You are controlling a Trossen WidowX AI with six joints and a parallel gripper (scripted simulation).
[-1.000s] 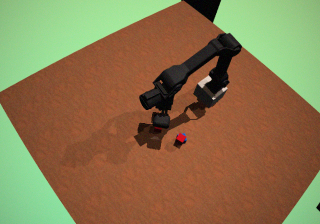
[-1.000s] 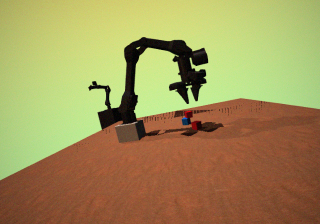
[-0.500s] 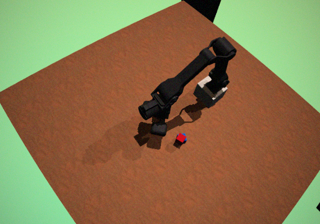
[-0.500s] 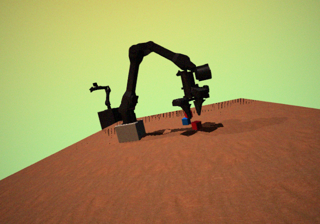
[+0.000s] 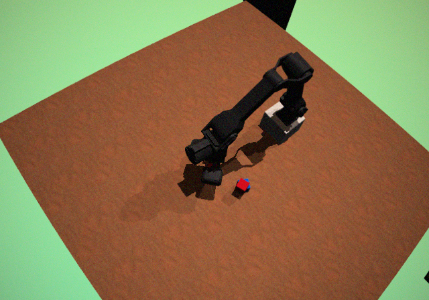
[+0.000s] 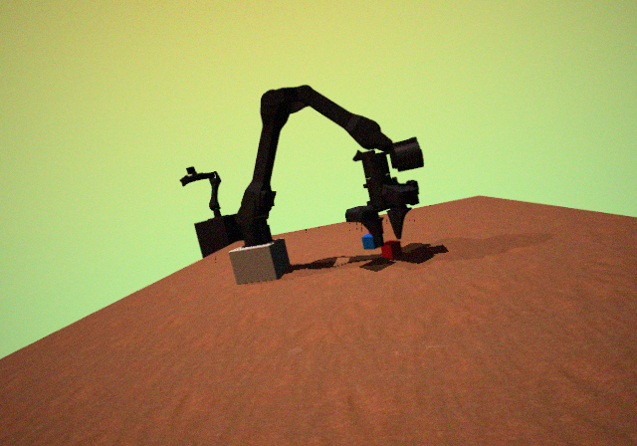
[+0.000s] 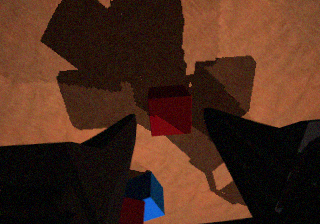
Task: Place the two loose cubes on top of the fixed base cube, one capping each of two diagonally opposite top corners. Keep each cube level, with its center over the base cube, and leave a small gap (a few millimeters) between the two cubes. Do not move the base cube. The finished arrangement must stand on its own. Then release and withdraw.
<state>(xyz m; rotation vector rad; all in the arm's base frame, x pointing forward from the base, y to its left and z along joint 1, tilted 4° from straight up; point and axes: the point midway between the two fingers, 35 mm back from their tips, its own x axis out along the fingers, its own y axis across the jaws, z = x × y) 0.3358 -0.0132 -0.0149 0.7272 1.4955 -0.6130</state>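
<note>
Right now my gripper tip is 110 mm to the right of the blue cube, 50 mm past it and 20 mm above it.
</note>
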